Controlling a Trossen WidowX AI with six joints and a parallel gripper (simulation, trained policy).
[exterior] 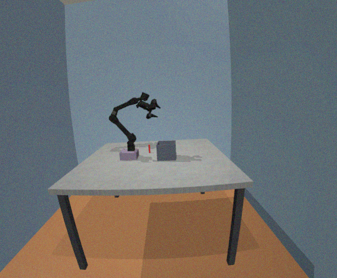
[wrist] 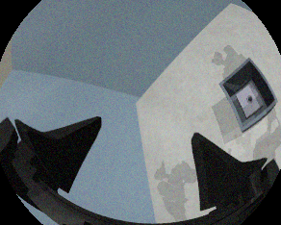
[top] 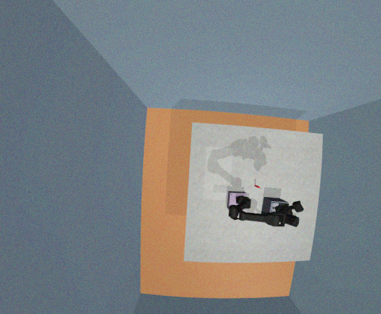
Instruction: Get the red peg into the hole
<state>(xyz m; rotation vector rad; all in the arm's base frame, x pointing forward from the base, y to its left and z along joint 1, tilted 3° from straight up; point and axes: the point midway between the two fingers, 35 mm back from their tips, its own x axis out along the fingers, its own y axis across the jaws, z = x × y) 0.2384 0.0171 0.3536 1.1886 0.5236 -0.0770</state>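
My gripper tip is 350 mm above the red peg, 110 mm past it and 60 mm to the right of it. Round my gripper tip: plate 350 mm below, 150 mm to the right, 30 mm ahead.
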